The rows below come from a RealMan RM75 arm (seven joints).
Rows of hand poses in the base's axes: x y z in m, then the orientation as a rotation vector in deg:
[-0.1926 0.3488 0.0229 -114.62 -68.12 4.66]
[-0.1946 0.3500 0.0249 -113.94 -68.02 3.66]
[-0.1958 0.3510 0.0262 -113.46 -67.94 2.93]
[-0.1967 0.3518 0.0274 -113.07 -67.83 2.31]
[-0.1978 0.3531 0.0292 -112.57 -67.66 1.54]
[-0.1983 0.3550 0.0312 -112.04 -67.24 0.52]
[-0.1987 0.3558 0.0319 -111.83 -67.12 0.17]
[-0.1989 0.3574 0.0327 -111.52 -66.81 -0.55]
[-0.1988 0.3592 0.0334 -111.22 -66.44 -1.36]
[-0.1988 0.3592 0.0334 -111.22 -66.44 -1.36]
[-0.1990 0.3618 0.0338 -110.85 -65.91 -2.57]
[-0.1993 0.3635 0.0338 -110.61 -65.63 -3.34]
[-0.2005 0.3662 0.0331 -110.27 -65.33 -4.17]
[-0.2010 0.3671 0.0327 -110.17 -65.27 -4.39]
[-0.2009 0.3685 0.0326 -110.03 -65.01 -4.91]
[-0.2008 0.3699 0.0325 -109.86 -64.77 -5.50]
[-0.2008 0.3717 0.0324 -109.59 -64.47 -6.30]
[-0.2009 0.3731 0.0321 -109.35 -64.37 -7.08]
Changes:
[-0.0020 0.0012 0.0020 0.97 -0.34 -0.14]
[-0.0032 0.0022 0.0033 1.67 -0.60 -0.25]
[-0.0041 0.0030 0.0045 2.26 -0.80 -0.38]
[-0.0052 0.0043 0.0063 3.01 -1.04 -0.55]
[-0.0057 0.0062 0.0083 3.95 -1.30 -0.96]
[-0.0061 0.0070 0.0090 4.29 -1.39 -1.07]
[-0.0063 0.0086 0.0098 4.91 -1.60 -1.39]
[-0.0062 0.0104 0.0105 5.56 -1.84 -1.78]
[-0.0062 0.0104 0.0105 5.56 -1.84 -1.78]
[-0.0064 0.0130 0.0109 6.46 -2.24 -2.38]
[-0.0067 0.0147 0.0109 7.01 -2.52 -2.72]
[-0.0079 0.0174 0.0102 7.68 -2.80 -3.06]
[-0.0084 0.0183 0.0098 7.86 -2.89 -3.14]
[-0.0083 0.0197 0.0097 8.23 -3.05 -3.42]
[-0.0082 0.0211 0.0096 8.65 -3.27 -3.71]
[-0.0082 0.0229 0.0095 9.24 -3.56 -4.07]
[-0.0083 0.0243 0.0092 9.74 -3.95 -4.30]

